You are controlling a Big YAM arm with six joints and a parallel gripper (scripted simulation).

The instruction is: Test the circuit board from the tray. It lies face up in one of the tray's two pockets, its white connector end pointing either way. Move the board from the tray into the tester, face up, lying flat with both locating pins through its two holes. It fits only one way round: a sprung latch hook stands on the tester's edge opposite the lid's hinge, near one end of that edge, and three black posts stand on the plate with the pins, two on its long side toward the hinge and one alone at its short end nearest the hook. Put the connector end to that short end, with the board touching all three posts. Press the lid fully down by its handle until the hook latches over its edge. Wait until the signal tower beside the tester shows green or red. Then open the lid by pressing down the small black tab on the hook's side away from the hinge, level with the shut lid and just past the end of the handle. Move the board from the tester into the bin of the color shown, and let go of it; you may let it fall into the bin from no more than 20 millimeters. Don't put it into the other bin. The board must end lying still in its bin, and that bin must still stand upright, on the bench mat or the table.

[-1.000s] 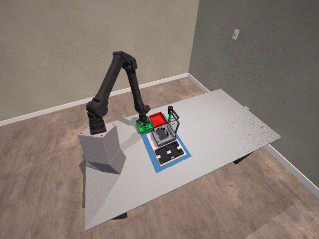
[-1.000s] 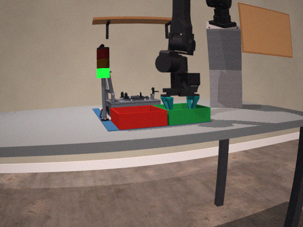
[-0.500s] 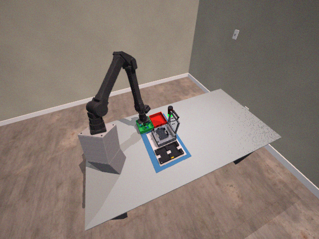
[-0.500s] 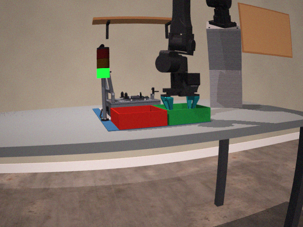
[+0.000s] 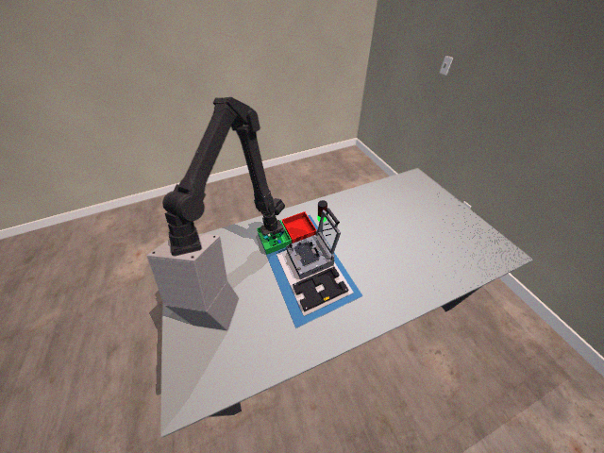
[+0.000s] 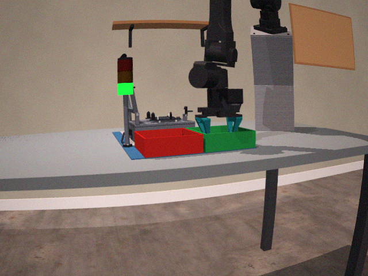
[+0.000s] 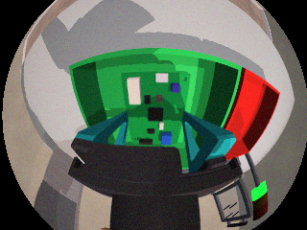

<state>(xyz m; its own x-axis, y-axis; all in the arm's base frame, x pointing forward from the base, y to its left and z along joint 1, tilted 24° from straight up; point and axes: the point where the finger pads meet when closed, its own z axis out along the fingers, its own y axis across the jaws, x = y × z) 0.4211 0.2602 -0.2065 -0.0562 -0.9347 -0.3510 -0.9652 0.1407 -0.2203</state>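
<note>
Right now the green bin is right at my hand. The rest, counted from my hand: green circuit board right at my hand; then latch hook 3 cm ahead, 14 cm to the right, 7 cm above; then red bin 15 cm ahead, 1 cm to the right.
</note>
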